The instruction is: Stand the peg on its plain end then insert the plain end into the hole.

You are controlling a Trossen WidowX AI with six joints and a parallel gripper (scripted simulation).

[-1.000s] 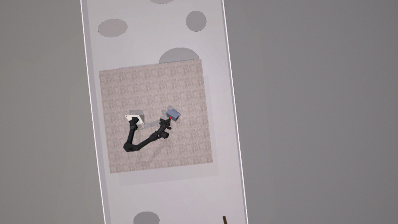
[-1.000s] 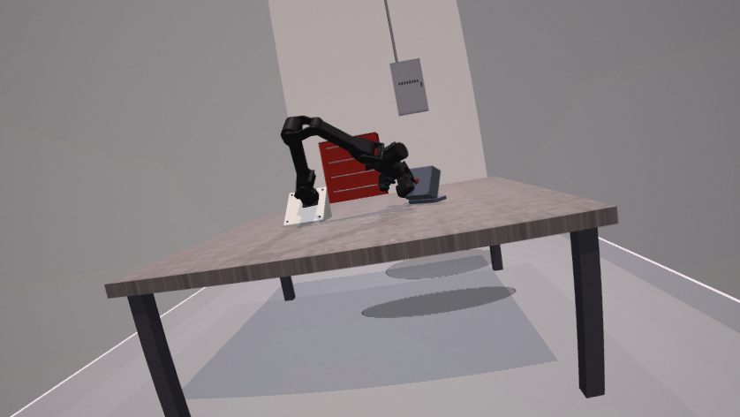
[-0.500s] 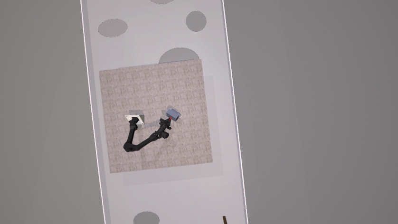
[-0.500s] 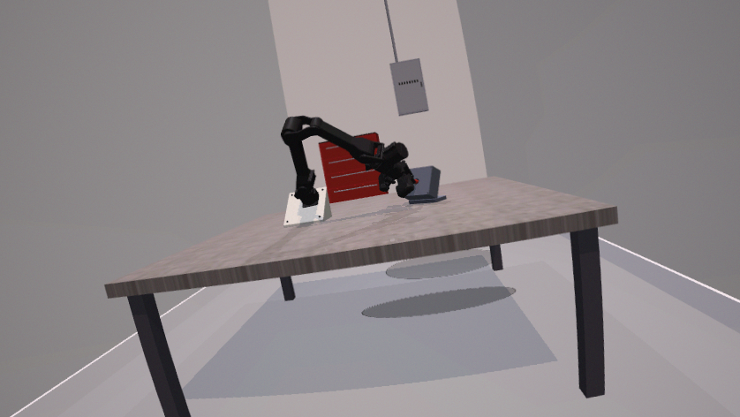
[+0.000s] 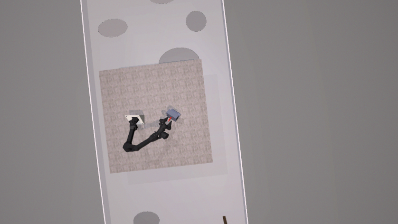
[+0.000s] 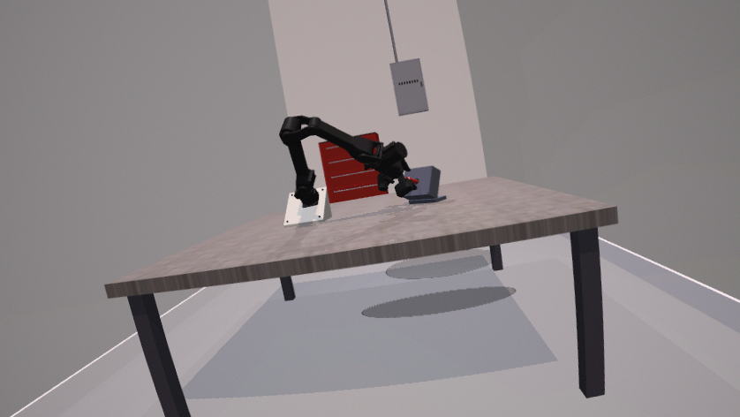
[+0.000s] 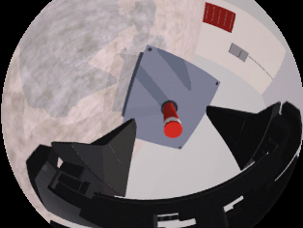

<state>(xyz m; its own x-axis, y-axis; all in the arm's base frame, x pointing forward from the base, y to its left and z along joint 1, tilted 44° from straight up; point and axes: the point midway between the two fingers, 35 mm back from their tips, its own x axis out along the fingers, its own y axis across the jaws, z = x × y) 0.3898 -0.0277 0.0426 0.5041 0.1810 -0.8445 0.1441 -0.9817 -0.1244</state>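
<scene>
Right now my gripper tip is 1 cm past the red peg and 1 cm to the left of it. From my gripper tip the other things lie so: sloped panel 3 cm ahead, 4 cm to the left, 2 cm below.
</scene>
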